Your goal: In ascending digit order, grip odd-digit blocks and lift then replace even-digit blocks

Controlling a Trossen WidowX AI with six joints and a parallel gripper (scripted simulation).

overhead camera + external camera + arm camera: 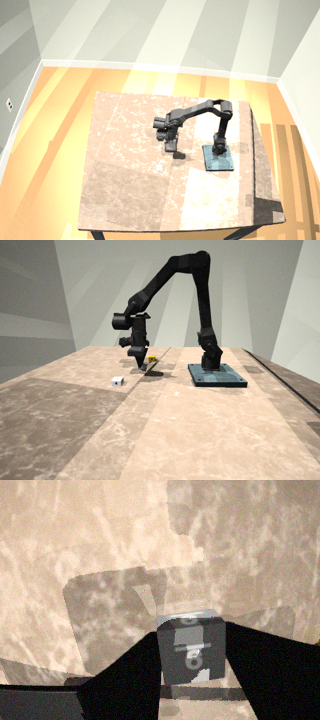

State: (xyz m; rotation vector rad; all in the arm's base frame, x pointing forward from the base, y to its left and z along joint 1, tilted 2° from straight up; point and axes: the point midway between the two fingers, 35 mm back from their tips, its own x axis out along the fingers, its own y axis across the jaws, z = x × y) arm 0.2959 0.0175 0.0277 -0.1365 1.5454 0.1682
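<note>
The grey block is 10 mm behind my gripper tip. From my gripper tip the other things lie so: white block printed 4 (160 mm to the left, 20 mm ahead); then yellow block (120 mm to the right, 20 mm behind).
</note>
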